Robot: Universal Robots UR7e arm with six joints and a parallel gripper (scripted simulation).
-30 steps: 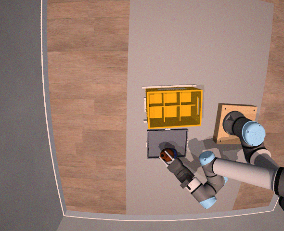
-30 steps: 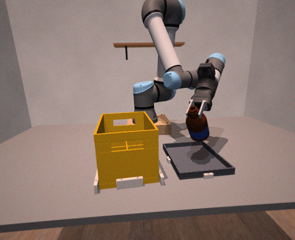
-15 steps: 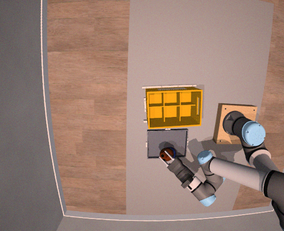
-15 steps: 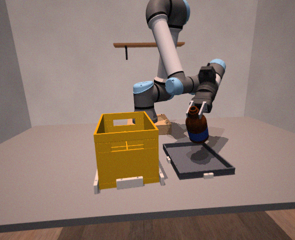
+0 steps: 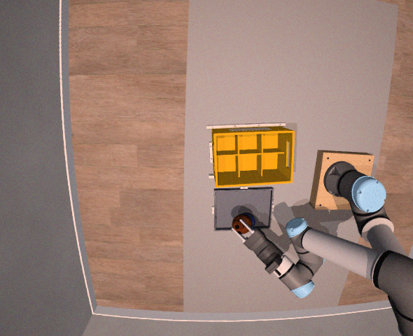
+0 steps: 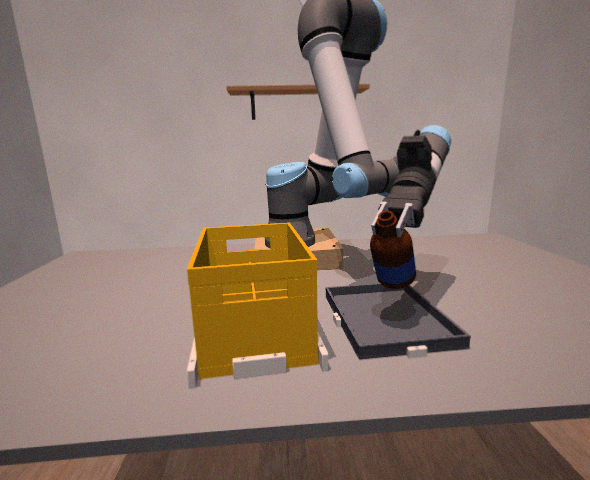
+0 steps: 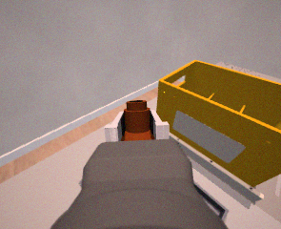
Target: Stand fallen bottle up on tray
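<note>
Now: the brown bottle 1 cm behind my hand, 2 cm to the left of it and 5 cm below it. Also, from my hand: yellow crate (8 cm behind, 23 cm to the right, 12 cm below); dark grey tray (4 cm behind, 3 cm to the left, 19 cm below).
</note>
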